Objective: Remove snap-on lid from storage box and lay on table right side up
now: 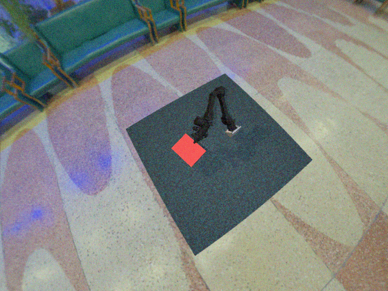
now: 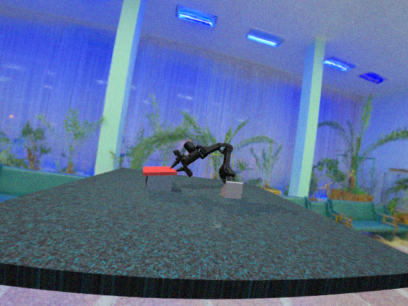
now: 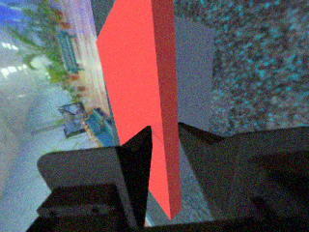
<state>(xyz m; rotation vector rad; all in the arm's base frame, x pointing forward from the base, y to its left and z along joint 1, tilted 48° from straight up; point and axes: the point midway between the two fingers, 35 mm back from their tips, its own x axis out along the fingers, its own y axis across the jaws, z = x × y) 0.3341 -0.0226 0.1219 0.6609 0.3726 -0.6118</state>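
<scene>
Right now my gripper tip is 80 mm short of the red lid and 10 mm to the right of it. Round my gripper tip: grey storage box 70 mm ahead, 10 mm to the left, 60 mm below.
</scene>
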